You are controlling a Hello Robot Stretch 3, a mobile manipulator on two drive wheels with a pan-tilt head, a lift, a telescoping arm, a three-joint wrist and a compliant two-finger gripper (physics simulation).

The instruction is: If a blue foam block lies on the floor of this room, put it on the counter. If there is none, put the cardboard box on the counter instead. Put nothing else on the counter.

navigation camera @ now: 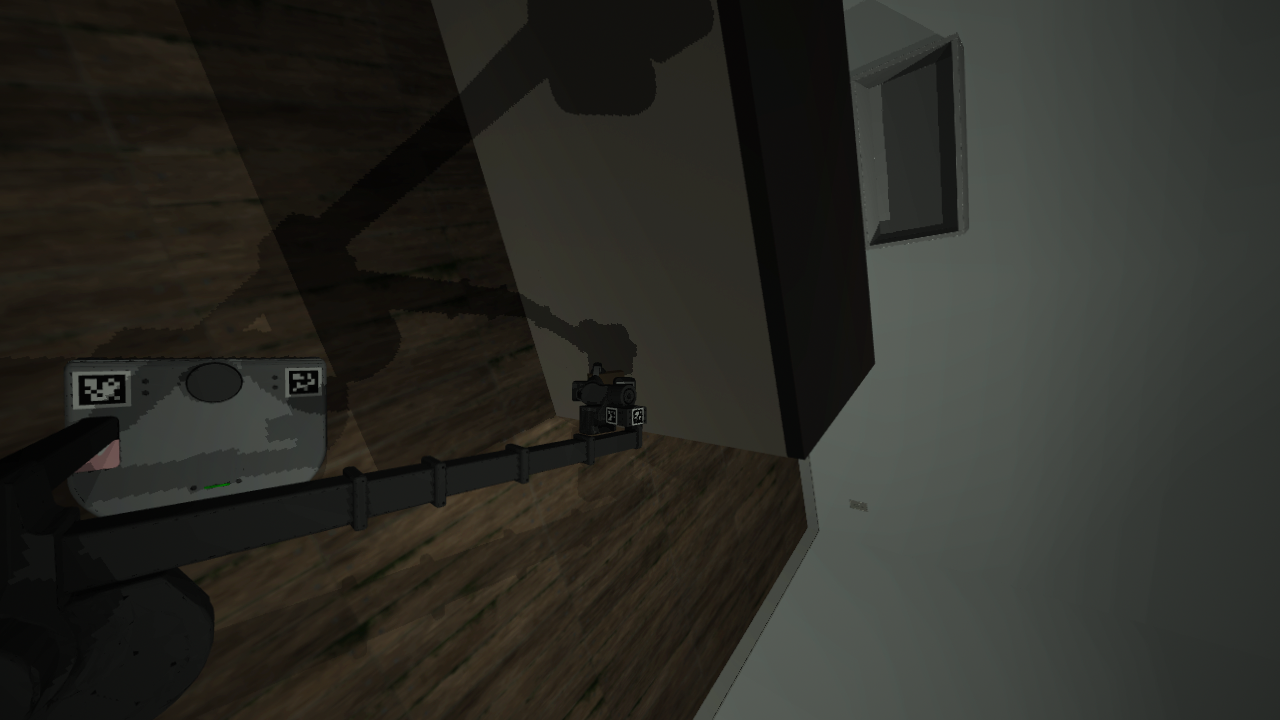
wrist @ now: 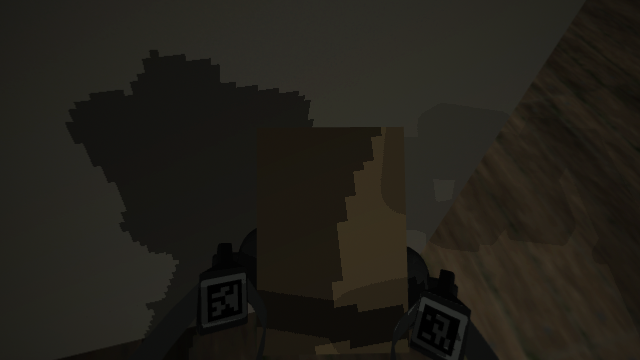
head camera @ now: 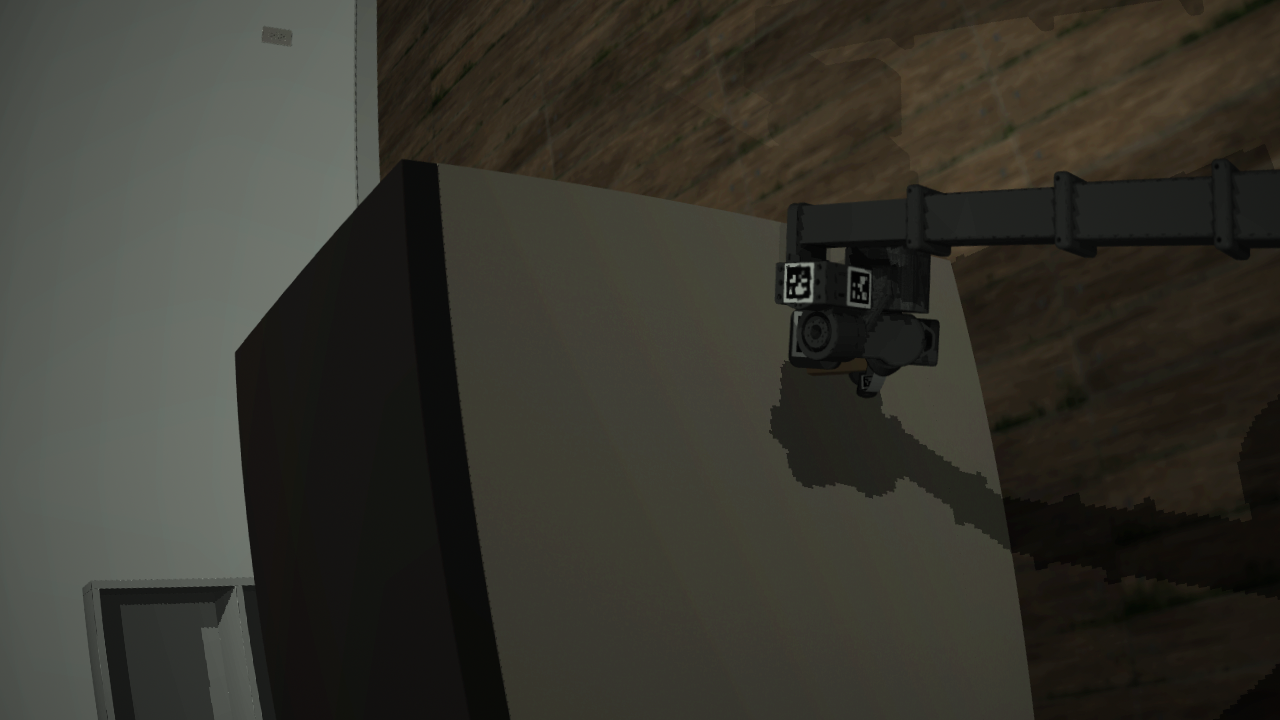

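Note:
The cardboard box (wrist: 370, 250) (head camera: 834, 369) is tan and fills the space between the fingertips in the wrist view; a thin strip of it shows in the head view. My gripper (wrist: 333, 263) (head camera: 866, 365) (navigation camera: 605, 372) is shut on it. The counter (head camera: 331, 447) (navigation camera: 810, 223) (wrist: 400, 60) has a dark top and a pale side; the head and navigation views are turned sideways. Gripper and box are in front of the pale side, off the dark top. The wrist hides most of the box in the head view. No blue foam block shows.
The extended arm (head camera: 993, 216) (navigation camera: 483, 465) runs over the wood floor (head camera: 626, 107) (navigation camera: 501, 608). My base (navigation camera: 205, 438) stands on the floor. A pale wall (head camera: 179, 268) (navigation camera: 1074, 358) rises behind the counter, with a framed recess (head camera: 161, 583) (navigation camera: 961, 134) in it.

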